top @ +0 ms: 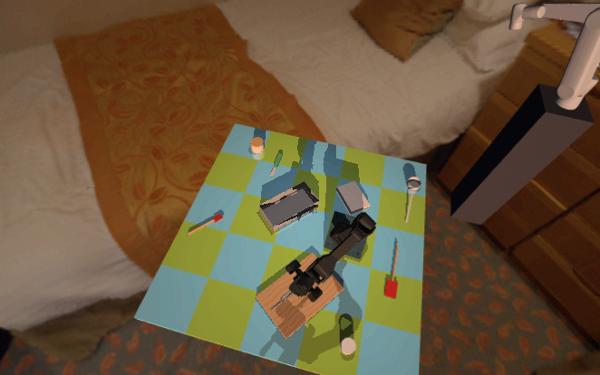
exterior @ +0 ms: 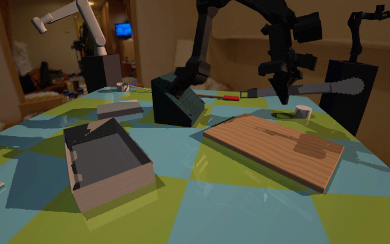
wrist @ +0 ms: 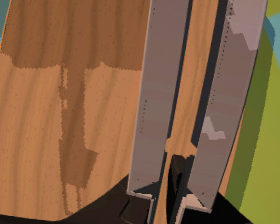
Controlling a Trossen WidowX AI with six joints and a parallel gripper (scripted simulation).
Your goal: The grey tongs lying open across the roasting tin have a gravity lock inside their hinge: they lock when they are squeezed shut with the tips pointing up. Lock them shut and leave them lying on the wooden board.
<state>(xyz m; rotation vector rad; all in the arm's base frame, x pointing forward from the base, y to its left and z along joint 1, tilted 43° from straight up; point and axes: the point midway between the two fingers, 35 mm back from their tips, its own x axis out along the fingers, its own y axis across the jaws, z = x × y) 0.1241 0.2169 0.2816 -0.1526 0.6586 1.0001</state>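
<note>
My gripper tip is now 12 cm above the wooden board, 2 cm past it and 1 cm to the left of it. The rest, counted from my gripper tip: red-headed spatula (44 cm behind, 23 cm to the right, 12 cm below); then grey roasting tin (45 cm to the right, 18 cm ahead, 10 cm below); then white cylinder (29 cm behind, 16 cm to the left, 11 cm below).
</note>
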